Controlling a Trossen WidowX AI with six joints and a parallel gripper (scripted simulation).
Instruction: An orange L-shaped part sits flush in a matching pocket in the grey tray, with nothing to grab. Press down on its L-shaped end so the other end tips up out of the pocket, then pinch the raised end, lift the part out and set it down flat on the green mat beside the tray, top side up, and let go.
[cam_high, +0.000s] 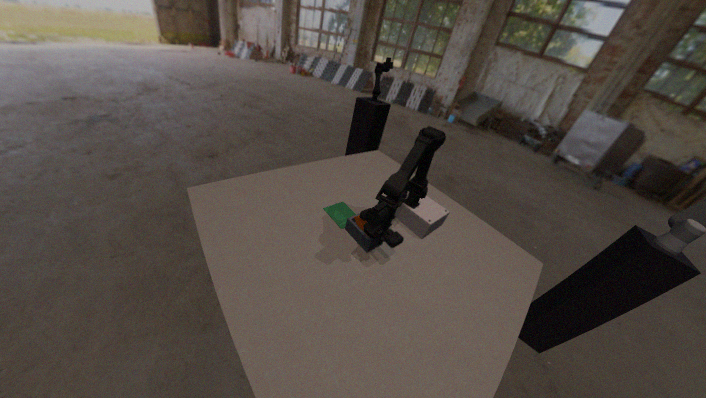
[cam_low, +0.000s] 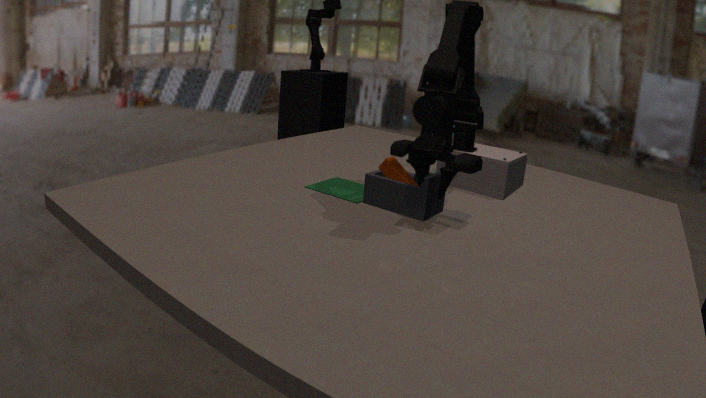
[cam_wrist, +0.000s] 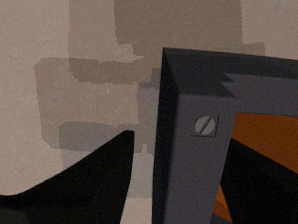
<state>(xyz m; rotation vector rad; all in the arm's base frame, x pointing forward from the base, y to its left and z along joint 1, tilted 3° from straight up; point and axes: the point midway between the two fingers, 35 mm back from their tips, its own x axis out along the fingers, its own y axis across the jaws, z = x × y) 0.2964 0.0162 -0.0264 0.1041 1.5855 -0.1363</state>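
Right now my gripper tip is 20 mm past the orange L-shaped part, 50 mm to the left of it and 10 mm below it. Round my gripper tip: green mat: 40 mm behind, 220 mm to the right, 60 mm below.
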